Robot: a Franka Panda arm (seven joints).
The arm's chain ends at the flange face. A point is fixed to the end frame.
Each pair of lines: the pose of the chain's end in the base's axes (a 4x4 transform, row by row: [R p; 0 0 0 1], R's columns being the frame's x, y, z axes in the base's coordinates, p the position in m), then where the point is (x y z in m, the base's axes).
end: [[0.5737, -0.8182, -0.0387, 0.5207], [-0.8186, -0.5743, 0.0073, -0.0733], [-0.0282, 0.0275, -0.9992, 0.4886], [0, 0, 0, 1]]
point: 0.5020 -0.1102 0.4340
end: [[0.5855, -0.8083, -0.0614, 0.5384], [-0.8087, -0.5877, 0.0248, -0.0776], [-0.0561, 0.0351, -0.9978, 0.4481], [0, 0, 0, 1]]
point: 0.5190 -0.1138 0.3933
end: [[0.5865, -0.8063, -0.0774, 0.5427], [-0.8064, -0.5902, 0.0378, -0.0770], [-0.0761, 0.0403, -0.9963, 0.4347], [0, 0, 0, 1]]
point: 0.5225 -0.1125 0.3797
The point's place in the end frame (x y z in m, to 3 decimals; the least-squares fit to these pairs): 0.021 0.035 0.055
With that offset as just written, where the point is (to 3 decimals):
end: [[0.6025, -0.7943, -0.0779, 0.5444], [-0.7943, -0.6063, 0.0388, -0.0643], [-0.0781, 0.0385, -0.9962, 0.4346], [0, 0, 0, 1]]
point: 0.525 -0.100 0.380
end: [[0.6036, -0.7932, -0.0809, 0.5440], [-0.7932, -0.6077, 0.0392, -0.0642], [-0.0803, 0.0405, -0.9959, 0.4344], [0, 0, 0, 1]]
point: 0.524 -0.100 0.379
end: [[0.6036, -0.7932, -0.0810, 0.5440], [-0.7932, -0.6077, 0.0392, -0.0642], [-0.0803, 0.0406, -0.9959, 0.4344], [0, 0, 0, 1]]
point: 0.524 -0.100 0.379
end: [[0.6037, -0.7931, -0.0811, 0.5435], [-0.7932, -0.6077, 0.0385, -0.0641], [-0.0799, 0.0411, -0.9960, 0.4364], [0, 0, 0, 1]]
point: 0.524 -0.100 0.381
